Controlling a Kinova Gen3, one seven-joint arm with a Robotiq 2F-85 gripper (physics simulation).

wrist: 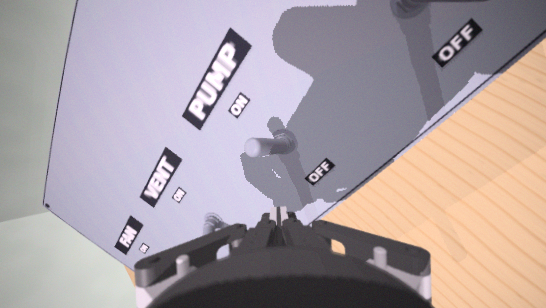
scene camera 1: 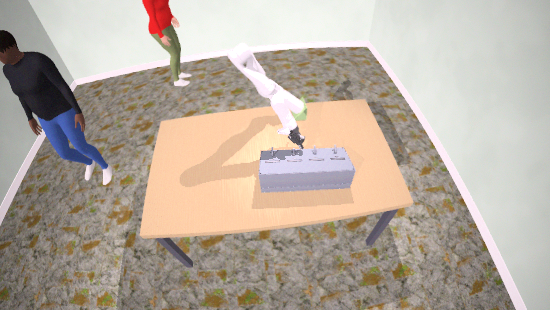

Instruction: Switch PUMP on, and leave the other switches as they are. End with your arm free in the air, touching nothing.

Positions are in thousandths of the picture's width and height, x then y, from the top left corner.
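Note:
There's a grey switch box (scene camera 1: 515, 553), (wrist: 281, 362) here, and you'd find the gripper (wrist: 510, 706) in the scene as well.

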